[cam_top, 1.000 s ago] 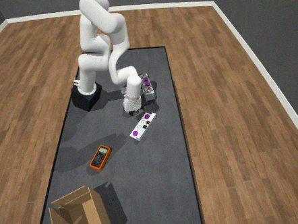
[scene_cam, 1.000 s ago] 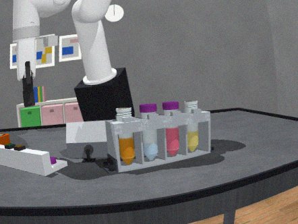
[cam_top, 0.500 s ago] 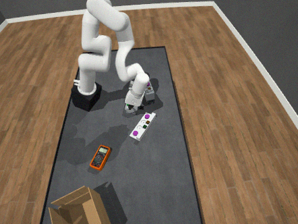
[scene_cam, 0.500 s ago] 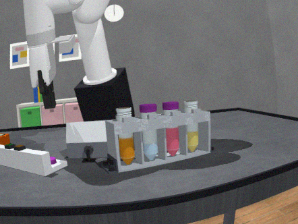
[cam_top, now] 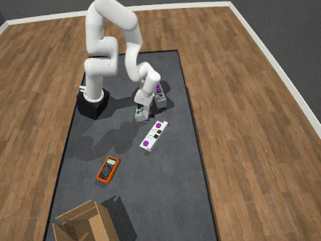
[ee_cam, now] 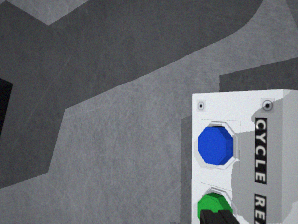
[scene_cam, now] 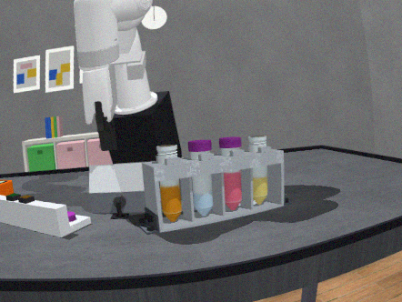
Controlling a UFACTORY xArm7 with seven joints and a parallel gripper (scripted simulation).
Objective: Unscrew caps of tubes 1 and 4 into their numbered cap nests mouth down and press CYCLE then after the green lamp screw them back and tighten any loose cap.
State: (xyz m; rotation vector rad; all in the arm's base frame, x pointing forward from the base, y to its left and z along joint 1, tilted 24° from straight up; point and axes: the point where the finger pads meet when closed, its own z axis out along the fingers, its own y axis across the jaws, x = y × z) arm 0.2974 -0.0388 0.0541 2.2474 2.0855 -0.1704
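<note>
Right now the blue key is 10 mm behind my hand, 40 mm to the left of it and 60 mm below it. From my hand the other things lie so: cardboard box: 160 mm behind, 750 mm to the right, 40 mm below; green key: 20 mm behind, 60 mm below; key housing: 20 mm to the left, 70 mm below.
</note>
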